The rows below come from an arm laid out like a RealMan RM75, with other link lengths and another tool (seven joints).
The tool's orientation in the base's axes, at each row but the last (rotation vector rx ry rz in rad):
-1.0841 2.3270 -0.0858
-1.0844 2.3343 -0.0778
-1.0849 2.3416 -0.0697
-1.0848 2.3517 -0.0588
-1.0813 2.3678 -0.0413
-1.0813 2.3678 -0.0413
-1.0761 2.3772 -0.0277
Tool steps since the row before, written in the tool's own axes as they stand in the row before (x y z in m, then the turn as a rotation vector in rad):
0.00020 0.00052 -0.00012 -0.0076 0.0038 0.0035
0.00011 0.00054 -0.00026 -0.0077 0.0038 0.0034
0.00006 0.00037 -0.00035 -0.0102 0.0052 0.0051
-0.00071 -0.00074 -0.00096 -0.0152 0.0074 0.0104
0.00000 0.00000 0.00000 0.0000 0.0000 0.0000
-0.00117 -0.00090 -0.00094 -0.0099 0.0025 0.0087
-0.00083 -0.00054 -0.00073 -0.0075 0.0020 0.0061
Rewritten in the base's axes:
-0.00052 0.00018 -0.00014 0.0031 0.0086 -0.0005
-0.00056 0.00024 0.00002 0.0031 0.0087 -0.0003
-0.00046 0.00014 0.00017 0.0043 0.0117 -0.0010
0.00041 -0.00016 0.00133 0.0080 0.0178 -0.0038
0.00000 0.00000 0.00000 0.0000 0.0000 0.0000
0.00080 0.00005 0.00155 0.0078 0.0103 -0.0036
0.00048 0.00008 0.00113 0.0056 0.0078 -0.0023

